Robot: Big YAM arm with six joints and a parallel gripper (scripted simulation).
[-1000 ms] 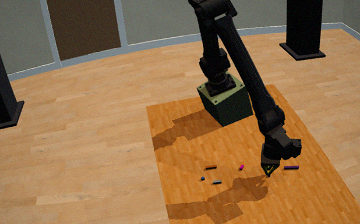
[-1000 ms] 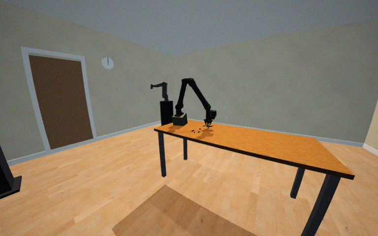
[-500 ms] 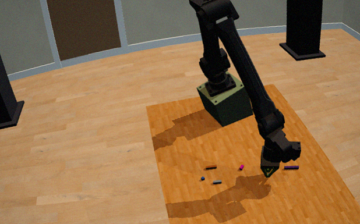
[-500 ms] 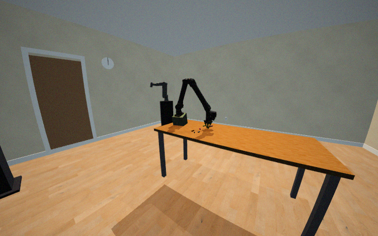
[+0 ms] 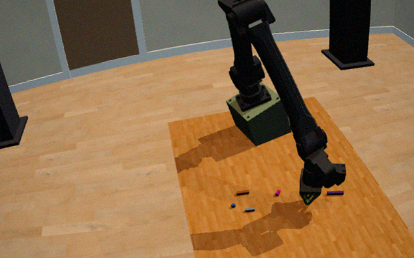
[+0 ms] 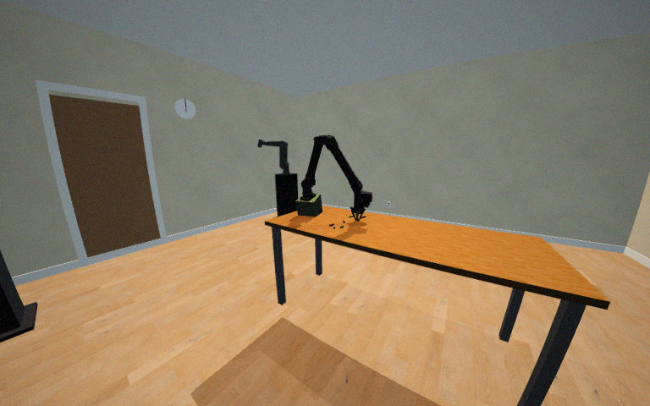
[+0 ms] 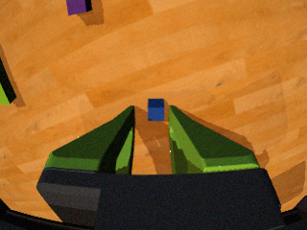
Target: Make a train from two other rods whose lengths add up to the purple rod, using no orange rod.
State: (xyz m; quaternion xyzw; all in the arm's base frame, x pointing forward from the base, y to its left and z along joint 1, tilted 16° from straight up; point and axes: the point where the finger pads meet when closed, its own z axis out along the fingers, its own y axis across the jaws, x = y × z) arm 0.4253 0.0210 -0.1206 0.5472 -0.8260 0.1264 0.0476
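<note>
Right now my hand is 80 mm to the left of the magenta rod and 70 mm past it. Round my hand: grey rod (190 mm to the right, 30 mm behind); then purple rod (100 mm to the left); then lime rod (80 mm to the left, 80 mm behind).
</note>
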